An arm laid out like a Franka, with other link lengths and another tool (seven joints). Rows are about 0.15 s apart.
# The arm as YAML. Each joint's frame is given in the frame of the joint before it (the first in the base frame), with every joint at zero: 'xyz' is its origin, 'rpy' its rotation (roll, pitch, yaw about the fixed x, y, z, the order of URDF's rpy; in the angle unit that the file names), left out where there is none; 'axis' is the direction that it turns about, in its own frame. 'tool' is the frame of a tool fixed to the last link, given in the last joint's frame.
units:
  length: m
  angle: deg
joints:
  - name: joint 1
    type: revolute
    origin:
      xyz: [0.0, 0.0, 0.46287]
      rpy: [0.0, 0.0, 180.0]
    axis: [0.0, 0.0, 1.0]
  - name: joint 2
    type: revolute
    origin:
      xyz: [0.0, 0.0, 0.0]
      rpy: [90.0, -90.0, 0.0]
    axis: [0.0, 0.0, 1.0]
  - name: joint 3
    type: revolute
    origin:
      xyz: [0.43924, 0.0, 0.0]
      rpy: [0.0, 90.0, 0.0]
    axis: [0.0, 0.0, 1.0]
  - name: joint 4
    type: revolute
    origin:
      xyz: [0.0, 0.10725, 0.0]
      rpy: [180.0, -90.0, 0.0]
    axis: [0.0, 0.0, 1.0]
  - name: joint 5
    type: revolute
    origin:
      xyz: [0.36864, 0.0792, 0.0]
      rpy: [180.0, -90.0, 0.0]
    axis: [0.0, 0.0, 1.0]
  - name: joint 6
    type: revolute
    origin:
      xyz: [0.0, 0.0, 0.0]
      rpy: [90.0, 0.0, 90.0]
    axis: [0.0, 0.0, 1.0]
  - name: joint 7
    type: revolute
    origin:
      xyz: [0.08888, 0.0, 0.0]
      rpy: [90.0, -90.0, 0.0]
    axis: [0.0, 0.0, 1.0]
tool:
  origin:
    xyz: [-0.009, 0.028, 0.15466]
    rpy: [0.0, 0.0, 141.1]
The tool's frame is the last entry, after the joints.
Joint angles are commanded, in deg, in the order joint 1, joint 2, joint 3, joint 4, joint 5, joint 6, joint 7. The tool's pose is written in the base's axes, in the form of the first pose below.
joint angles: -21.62, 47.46, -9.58, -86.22, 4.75, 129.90, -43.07
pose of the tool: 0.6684, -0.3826, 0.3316, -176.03, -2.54, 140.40
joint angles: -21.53, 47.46, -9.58, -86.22, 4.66, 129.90, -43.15
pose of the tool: 0.6689, -0.3817, 0.3317, -175.96, -2.54, 140.62
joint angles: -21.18, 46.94, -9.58, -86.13, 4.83, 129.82, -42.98
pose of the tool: 0.6728, -0.3778, 0.3391, -176.25, -2.04, 140.71
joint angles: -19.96, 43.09, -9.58, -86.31, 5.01, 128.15, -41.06
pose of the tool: 0.6822, -0.3619, 0.3875, -177.31, -0.13, 139.80
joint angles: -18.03, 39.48, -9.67, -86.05, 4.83, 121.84, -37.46
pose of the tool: 0.6829, -0.3316, 0.4309, -177.16, -2.48, 137.94
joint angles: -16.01, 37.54, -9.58, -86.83, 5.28, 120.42, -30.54
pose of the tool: 0.6888, -0.2996, 0.4493, -177.47, -2.65, 132.76
